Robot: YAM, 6 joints.
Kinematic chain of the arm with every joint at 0, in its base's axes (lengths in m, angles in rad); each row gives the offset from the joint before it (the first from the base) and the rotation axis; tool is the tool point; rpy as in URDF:
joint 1: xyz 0 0 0.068 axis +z
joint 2: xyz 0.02 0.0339 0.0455 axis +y
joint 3: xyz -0.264 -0.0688 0 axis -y
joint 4: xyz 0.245 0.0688 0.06 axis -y
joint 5: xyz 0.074 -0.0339 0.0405 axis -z
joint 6: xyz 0.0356 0 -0.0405 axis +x
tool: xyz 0 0 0 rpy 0 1.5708 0
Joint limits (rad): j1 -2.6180..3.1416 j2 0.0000..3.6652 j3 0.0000..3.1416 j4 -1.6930..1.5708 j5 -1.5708..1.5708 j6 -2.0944..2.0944
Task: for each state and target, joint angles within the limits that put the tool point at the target. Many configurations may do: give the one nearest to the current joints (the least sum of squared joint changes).
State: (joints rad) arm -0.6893 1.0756 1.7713 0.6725 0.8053 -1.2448
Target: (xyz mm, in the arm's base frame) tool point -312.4 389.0 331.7
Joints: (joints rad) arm -0.9489 0.0096 2.0247 0.9161 0.8742 -1.2448
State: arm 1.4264 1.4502 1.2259 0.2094 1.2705 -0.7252
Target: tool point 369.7 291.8 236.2
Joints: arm 0.7380 2.0754 1.5023 0.2730 1.1747 -0.7252
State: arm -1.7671 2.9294 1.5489 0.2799 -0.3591 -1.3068
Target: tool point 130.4 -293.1 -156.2
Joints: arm -1.1994 2.8141 1.1692 0.1568 -0.4391 -1.3068
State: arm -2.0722 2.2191 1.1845 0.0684 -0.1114 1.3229
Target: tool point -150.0 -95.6 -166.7
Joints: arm -2.5761 2.8885 0.8719 0.0106 -0.0097 1.3229
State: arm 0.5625 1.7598 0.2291 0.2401 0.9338 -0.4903
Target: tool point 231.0 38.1 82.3
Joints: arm 0.2883 1.6781 0.4132 0.2904 0.9598 -0.4903
